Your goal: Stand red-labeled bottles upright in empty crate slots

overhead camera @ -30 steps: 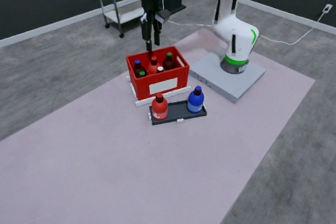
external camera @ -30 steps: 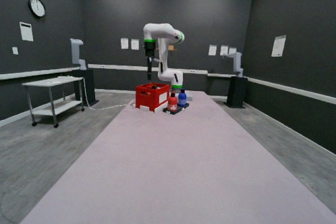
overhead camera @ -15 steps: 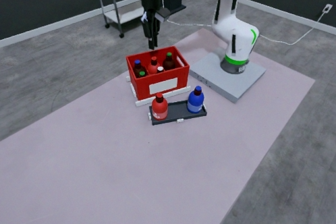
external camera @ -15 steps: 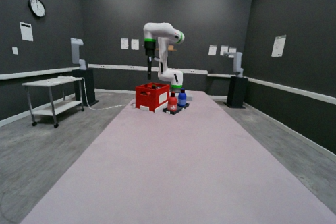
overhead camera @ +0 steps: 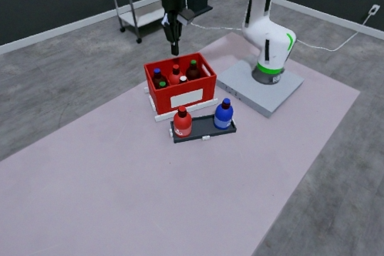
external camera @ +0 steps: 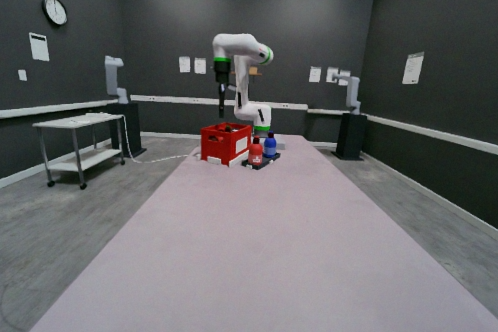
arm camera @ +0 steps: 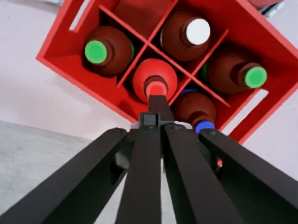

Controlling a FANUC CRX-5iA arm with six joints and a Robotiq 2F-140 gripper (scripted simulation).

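Now: hand 16 cm short of the red bottle, 20 cm to the right of it and 17 cm above it. From my hand the other things lie so: blue bottle 30 cm to the left, 17 cm below; then red crate 2 cm ahead, 4 cm to the left, 17 cm below; then dark tray 8 cm ahead, 25 cm to the left, 24 cm below.
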